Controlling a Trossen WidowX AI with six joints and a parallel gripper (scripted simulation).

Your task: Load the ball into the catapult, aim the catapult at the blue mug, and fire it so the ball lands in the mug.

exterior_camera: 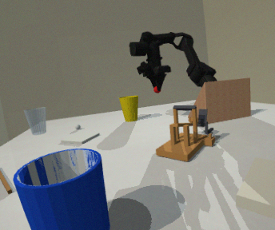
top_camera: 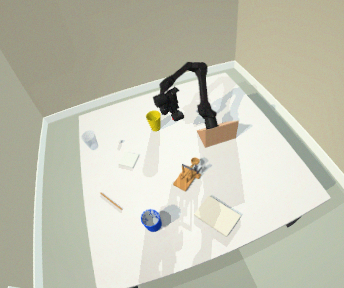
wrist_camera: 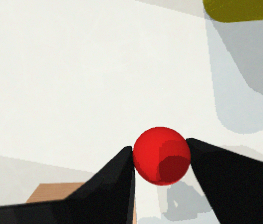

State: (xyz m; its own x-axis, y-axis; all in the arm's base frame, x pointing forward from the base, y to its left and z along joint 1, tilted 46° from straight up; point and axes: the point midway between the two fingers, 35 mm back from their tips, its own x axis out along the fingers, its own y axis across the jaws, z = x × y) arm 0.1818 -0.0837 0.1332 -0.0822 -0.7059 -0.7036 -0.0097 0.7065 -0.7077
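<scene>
Right now my gripper tip is 320 mm to the right of the wooden catapult, 80 mm above it and 30 mm short of it. Round my gripper tip: red ball 10 mm above; then white pad 350 mm ahead, 130 mm below, 70 mm to the left; then yellow cup 110 mm to the right, 110 mm ahead, 100 mm below.
</scene>
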